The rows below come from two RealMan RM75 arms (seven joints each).
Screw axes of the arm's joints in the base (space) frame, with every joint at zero. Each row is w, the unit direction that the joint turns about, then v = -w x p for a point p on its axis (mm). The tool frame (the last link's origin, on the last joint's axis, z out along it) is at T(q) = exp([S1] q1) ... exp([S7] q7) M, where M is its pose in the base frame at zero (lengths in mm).
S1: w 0 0 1 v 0.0 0.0 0.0
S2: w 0 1 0 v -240.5 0.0 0.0
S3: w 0 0 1 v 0.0 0.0 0.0
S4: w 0 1 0 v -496.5 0.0 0.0
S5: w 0 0 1 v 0.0 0.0 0.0
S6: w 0 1 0 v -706.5 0.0 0.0
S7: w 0 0 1 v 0.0 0.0 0.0
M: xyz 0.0 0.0 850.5 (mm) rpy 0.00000 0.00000 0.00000 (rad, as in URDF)
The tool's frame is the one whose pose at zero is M.
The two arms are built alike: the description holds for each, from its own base.
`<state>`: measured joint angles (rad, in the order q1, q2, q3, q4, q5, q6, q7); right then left.
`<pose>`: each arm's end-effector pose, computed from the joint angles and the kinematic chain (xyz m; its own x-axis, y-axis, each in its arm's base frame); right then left.
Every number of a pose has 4 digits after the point.
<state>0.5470 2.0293 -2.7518 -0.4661 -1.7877 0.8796 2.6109 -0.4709 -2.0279 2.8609 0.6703 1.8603 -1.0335 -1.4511</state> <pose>0.2719 0.3527 -0.0807 0.9460 0.0020 -0.3242 -0.3040 -0.3422 -0.8891 -0.2235 0.3050 -0.1073 0.6886 -0.4720 -0.5505 -0.6471 -0.0574 -0.7603</pose>
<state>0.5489 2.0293 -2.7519 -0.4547 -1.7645 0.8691 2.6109 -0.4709 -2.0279 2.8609 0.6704 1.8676 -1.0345 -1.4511</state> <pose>0.2771 0.3542 -0.0785 0.9464 -0.0206 -0.3222 -0.3108 -0.3287 -0.8918 -0.2227 0.3046 -0.1076 0.6842 -0.4776 -0.5511 -0.6490 -0.0541 -0.7589</pose>
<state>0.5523 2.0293 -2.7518 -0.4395 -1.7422 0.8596 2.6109 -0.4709 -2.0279 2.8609 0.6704 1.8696 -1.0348 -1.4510</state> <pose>0.2825 0.3562 -0.0757 0.9474 -0.0412 -0.3175 -0.3140 -0.3137 -0.8961 -0.2225 0.3045 -0.1077 0.6830 -0.4791 -0.5514 -0.6496 -0.0531 -0.7584</pose>
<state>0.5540 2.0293 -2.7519 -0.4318 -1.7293 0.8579 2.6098 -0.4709 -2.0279 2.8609 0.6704 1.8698 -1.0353 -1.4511</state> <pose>0.2851 0.3572 -0.0738 0.9475 -0.0496 -0.3158 -0.3155 -0.3036 -0.8990 -0.2224 0.3045 -0.1076 0.6829 -0.4792 -0.5513 -0.6494 -0.0527 -0.7586</pose>
